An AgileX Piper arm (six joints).
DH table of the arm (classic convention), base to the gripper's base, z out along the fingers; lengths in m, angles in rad. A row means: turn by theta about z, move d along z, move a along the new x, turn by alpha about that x. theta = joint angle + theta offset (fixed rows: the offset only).
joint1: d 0.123  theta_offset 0  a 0  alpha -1.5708
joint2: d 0  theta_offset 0.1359  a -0.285  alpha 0
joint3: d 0  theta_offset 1.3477  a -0.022  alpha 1.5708
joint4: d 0.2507  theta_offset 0  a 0  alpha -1.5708
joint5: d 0  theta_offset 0  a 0  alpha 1.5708
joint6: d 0.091  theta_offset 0  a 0  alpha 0
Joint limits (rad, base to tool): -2.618..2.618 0..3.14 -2.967..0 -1.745..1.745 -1.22..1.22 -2.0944..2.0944
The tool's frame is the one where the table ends.
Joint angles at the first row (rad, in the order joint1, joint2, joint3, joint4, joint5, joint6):
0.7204, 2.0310, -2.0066, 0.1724, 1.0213, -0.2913
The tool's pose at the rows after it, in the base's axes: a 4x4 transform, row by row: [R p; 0 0 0 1], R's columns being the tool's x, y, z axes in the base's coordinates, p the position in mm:
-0.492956 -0.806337 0.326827 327.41; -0.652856 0.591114 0.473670 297.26; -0.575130 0.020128 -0.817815 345.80; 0 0 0 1
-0.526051 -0.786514 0.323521 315.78; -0.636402 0.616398 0.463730 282.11; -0.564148 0.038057 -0.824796 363.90; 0 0 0 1
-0.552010 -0.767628 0.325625 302.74; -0.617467 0.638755 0.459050 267.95; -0.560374 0.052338 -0.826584 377.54; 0 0 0 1
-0.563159 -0.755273 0.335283 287.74; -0.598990 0.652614 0.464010 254.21; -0.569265 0.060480 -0.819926 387.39; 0 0 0 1
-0.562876 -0.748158 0.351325 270.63; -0.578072 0.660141 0.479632 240.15; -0.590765 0.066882 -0.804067 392.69; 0 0 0 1
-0.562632 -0.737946 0.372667 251.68; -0.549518 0.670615 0.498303 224.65; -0.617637 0.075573 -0.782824 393.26; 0 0 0 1
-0.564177 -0.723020 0.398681 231.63; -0.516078 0.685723 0.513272 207.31; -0.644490 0.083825 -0.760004 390.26; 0 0 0 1
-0.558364 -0.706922 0.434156 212.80; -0.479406 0.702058 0.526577 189.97; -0.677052 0.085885 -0.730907 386.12; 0 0 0 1
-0.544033 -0.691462 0.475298 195.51; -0.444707 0.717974 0.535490 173.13; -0.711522 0.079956 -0.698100 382.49; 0 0 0 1
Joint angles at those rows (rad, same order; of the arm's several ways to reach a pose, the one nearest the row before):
0.7067, 1.9693, -2.0026, 0.1669, 1.0997, -0.2556
0.6974, 1.9074, -1.9823, 0.1623, 1.1533, -0.2185
0.6917, 1.8397, -1.9377, 0.1585, 1.1788, -0.1861
0.6893, 1.7610, -1.8642, 0.1579, 1.1715, -0.1672
0.6888, 1.6693, -1.7585, 0.1632, 1.1307, -0.1596
0.6888, 1.5666, -1.6284, 0.1695, 1.0684, -0.1496
0.6881, 1.4579, -1.4892, 0.1710, 1.0008, -0.1337
0.6867, 1.3526, -1.3601, 0.1654, 0.9304, -0.1163
0.6850, 1.2536, -1.2493, 0.1500, 0.8677, -0.0976

